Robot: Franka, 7 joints.
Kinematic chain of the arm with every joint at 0, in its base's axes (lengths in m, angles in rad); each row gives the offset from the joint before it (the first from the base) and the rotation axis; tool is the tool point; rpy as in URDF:
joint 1: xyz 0 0 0.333 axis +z
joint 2: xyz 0 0 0 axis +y
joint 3: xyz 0 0 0.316 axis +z
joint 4: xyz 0.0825 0 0 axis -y
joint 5: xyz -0.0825 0 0.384 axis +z
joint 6: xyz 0 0 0 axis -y
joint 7: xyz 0.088 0 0 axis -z
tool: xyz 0 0 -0.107 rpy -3.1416 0 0
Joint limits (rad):
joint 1: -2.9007..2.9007
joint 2: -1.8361..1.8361
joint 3: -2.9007..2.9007
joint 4: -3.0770..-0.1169
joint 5: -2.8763..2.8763
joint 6: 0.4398..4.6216
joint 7: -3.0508..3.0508
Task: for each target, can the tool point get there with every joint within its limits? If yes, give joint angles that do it. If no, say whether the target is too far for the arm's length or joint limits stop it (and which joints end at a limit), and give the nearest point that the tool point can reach.
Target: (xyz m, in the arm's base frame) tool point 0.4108 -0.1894 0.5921
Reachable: yes | joints -2.4340 0.3105 2.2477 -2.3967 0.4152 4.1638 -1.5570
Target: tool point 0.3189 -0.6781 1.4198
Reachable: no: too far | nearest point 0.2072 -0.4407 1.0393 | short by 0.462 m
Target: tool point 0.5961 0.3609 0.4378
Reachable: yes | joints -1.8780 -1.2476 1.5605 -0.9927 0.5860 1.2355 -0.6967
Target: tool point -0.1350 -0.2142 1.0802
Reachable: yes | joints 0.6307 -1.0212 -0.1534 -1.3473 0.1546 3.1530 -0.1849
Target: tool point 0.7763 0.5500 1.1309
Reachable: no: too far | nearest point 0.5364 0.3800 0.8843 | short by 0.384 m
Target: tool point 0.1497 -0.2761 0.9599
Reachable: yes | joints 1.3449 -0.5887 -0.6518 -0.3619 -0.5555 0.8002 -0.4681
